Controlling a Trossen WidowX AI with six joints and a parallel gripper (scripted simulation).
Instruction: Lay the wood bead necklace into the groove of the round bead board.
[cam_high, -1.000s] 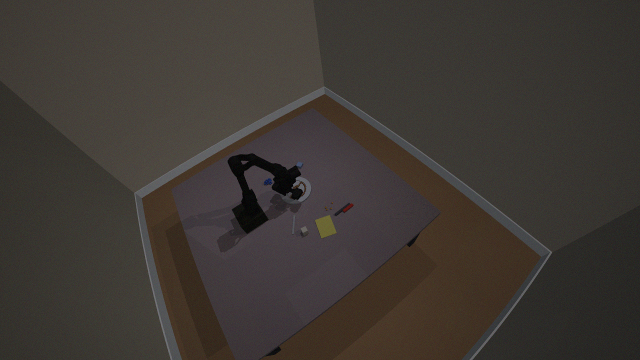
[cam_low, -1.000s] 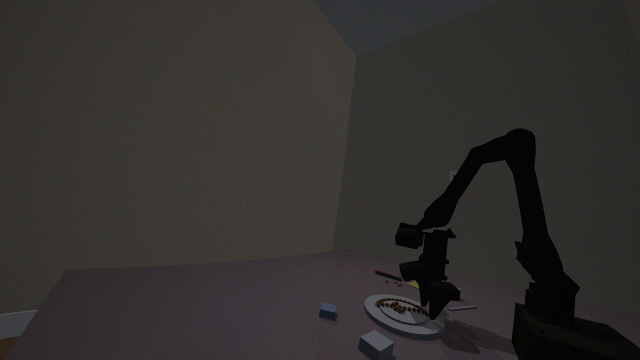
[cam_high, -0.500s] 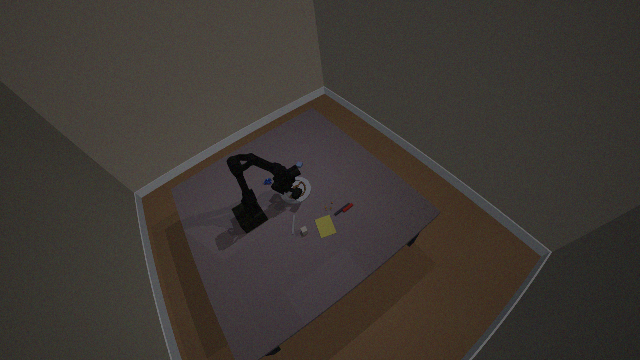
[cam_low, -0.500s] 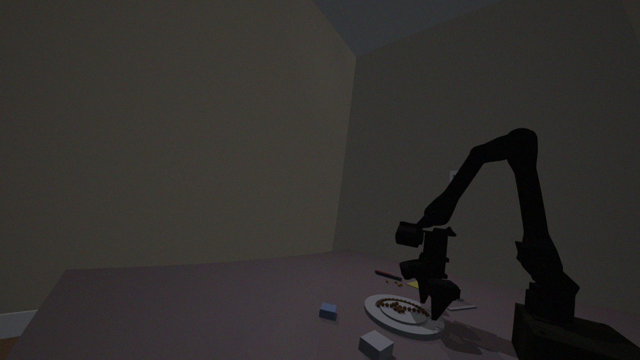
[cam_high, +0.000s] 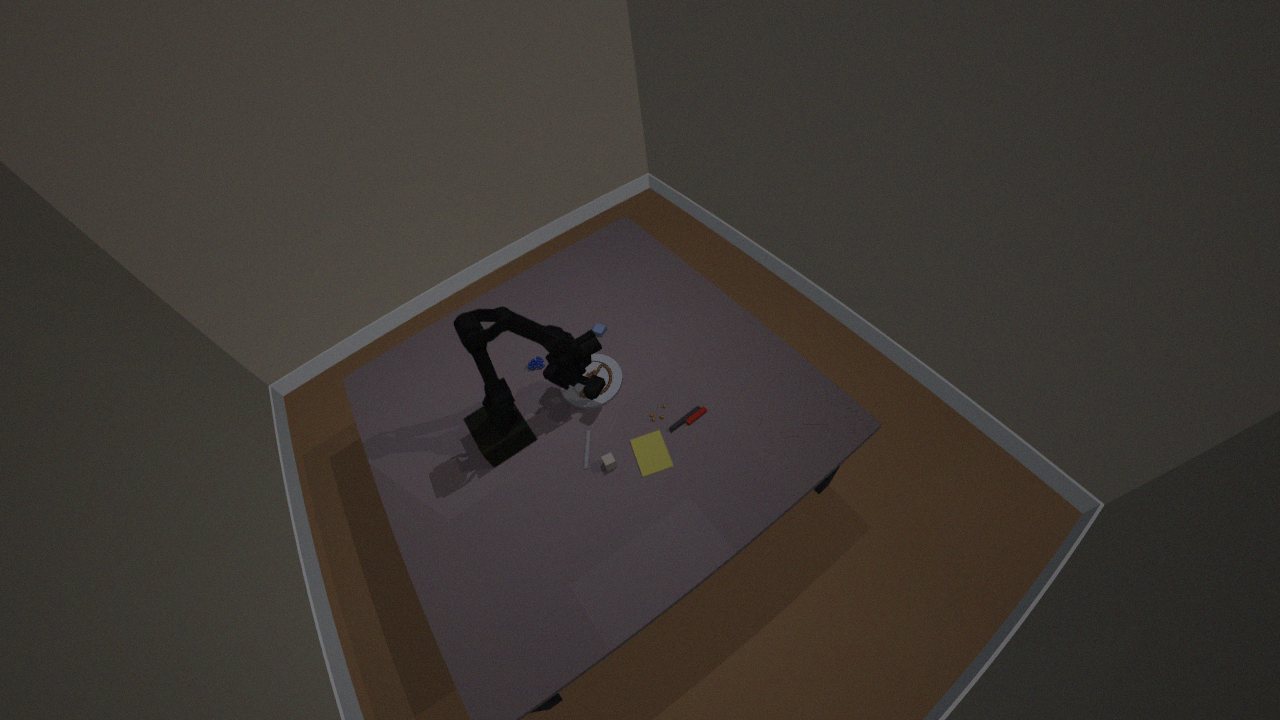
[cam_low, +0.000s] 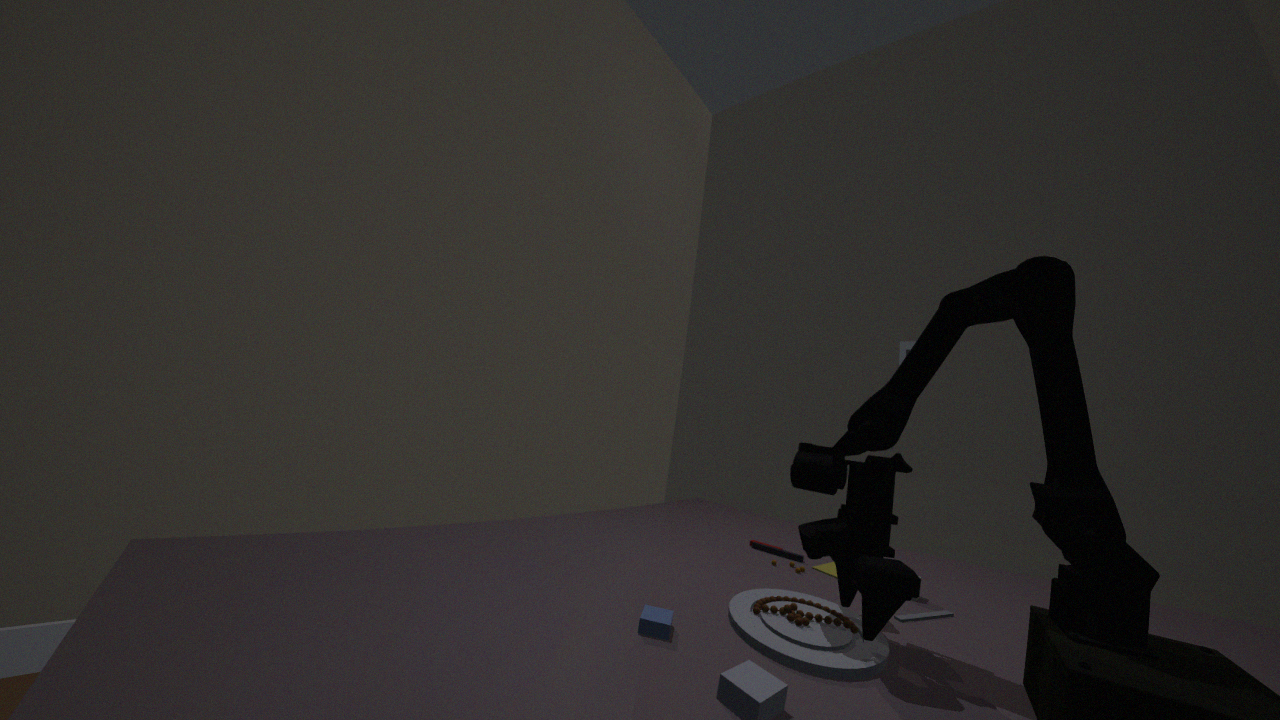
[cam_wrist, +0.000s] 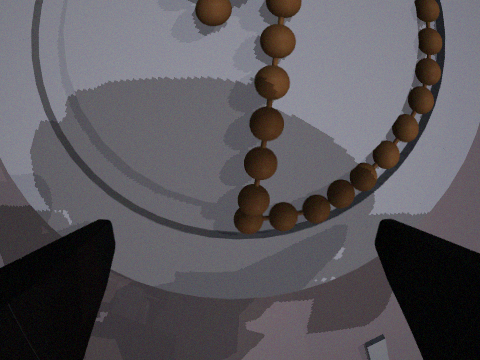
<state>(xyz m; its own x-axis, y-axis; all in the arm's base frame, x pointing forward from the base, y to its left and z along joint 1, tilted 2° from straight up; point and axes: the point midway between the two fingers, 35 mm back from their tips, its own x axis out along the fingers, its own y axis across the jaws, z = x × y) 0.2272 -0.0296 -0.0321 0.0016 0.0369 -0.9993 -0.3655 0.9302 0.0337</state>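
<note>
Now: gripper tip 6 cm short of the round bead board, 3 cm to the right of it and 1 cm above it. Also, from my gripper tip: small white cube (7 cm behind, 24 cm to the right); then grey block (7 cm ahead, 21 cm to the left, 1 cm below); then thin stick (9 cm behind, 15 cm to the right, 2 cm below).
</note>
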